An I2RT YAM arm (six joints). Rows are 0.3 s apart.
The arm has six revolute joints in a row. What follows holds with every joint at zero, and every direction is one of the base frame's. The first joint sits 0.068 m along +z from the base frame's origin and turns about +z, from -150 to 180 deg. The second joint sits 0.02 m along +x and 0.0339 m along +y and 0.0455 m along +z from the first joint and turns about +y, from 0 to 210 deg. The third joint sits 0.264 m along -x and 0.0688 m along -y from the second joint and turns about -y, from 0 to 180 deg. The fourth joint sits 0.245 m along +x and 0.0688 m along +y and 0.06 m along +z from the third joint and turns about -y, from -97 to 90 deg. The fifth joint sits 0.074 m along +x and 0.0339 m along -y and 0.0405 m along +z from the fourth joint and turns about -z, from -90 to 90 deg. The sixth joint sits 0.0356 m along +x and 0.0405 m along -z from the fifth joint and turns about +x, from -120 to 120 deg. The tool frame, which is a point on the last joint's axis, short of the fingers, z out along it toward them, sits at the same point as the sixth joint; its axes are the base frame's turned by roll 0, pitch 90 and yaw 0 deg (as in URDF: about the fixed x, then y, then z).
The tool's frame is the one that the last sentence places.
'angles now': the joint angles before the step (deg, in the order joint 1, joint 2, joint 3, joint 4, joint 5, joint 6). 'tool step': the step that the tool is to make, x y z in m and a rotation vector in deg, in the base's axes. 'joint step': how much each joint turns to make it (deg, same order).
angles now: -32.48, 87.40, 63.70, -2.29, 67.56, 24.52
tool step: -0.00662, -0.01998, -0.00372, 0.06, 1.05, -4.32
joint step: -3.38, 2.03, 1.28, 0.01, 1.08, -0.18
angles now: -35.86, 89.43, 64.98, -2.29, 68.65, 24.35
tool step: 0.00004, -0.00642, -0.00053, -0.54, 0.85, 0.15
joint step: -0.88, 0.66, -0.35, 3.90, -0.53, -3.49
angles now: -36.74, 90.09, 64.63, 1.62, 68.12, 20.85
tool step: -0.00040, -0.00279, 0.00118, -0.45, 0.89, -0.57
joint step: -0.39, 0.26, 0.03, 1.68, 0.52, -2.04
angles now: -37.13, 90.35, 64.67, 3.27, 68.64, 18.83
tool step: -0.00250, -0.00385, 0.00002, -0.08, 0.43, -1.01
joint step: -0.74, 0.20, 0.12, 0.30, 0.38, -0.55
